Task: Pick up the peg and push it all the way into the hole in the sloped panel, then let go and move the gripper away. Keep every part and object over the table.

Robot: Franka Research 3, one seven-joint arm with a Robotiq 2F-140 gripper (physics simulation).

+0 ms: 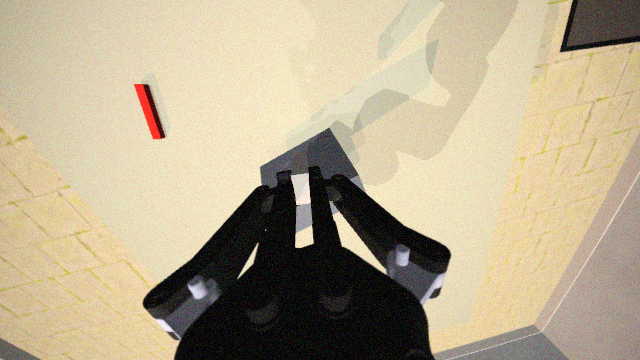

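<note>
The red peg (149,111) lies flat on the cream table top (89,44) at the upper left, far from my fingers. My gripper (301,162) is shut with nothing between its fingertips. It hangs right over the dark grey sloped panel (331,150), which shows just beyond and between the fingers. The fingers cover most of the panel, and its hole is hidden.
The cream table top ends in edges at the left and right, with yellow stone-tiled floor (48,241) beyond them. A grey wall base (599,286) runs at the lower right. A dark framed rectangle (603,22) sits at the top right. The arm's shadow falls across the table.
</note>
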